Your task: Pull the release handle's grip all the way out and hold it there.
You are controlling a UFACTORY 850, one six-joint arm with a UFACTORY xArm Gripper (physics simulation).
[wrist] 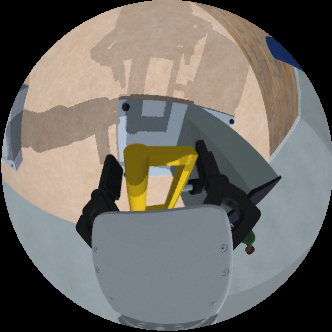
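The yellow release handle is a frame-shaped grip, seen in the middle of the wrist view. A short metal rod with a black collar joins it to the dark grey-green housing on its right. My gripper is open, with one black finger on each side of the handle. The left finger stands a little apart from the grip's round bar; the right finger is near the frame's right side, by the collar. The lower end of the grip is hidden behind the gripper's grey body.
The housing stands on a light metal base plate with dark bolts, on the tan table. The robot's metal base shows at the far left. The table's wooden edge is at the right. A small figure shows at lower right.
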